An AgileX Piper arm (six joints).
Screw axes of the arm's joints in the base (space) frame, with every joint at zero. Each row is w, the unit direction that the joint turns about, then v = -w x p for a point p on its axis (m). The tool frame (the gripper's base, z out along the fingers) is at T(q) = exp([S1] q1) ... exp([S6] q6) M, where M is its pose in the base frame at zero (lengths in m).
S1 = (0, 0, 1, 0, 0, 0)
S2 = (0, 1, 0, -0.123, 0, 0)
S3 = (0, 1, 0, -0.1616, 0, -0.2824)
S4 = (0.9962, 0, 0.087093, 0, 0.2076, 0)
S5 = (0, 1, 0, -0.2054, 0, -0.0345)
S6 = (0.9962, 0, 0.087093, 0, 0.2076, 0)
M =
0.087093 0 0.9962 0.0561
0 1 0 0
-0.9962 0 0.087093 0.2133
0 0 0 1
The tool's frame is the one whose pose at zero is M.
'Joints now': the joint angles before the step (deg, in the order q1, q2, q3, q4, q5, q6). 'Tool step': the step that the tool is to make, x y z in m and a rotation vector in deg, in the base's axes. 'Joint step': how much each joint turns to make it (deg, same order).
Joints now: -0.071, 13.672, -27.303, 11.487, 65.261, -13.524
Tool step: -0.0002, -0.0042, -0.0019, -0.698, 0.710, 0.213
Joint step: 6.101, 0.017, 0.236, -5.000, -0.354, 5.937
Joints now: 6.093, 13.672, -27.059, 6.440, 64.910, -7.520
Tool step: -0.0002, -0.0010, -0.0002, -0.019, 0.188, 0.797
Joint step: 3.078, 0.000, -0.001, -1.733, -0.021, 2.402
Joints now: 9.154, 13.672, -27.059, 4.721, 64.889, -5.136
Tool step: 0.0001, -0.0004, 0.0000, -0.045, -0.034, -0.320
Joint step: 0.007, -0.011, 0.004, -0.288, -0.043, 0.323
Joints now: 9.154, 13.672, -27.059, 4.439, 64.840, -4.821
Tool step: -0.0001, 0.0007, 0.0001, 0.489, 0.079, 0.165
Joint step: 0.068, 0.013, -0.008, 0.471, -0.010, 0.070
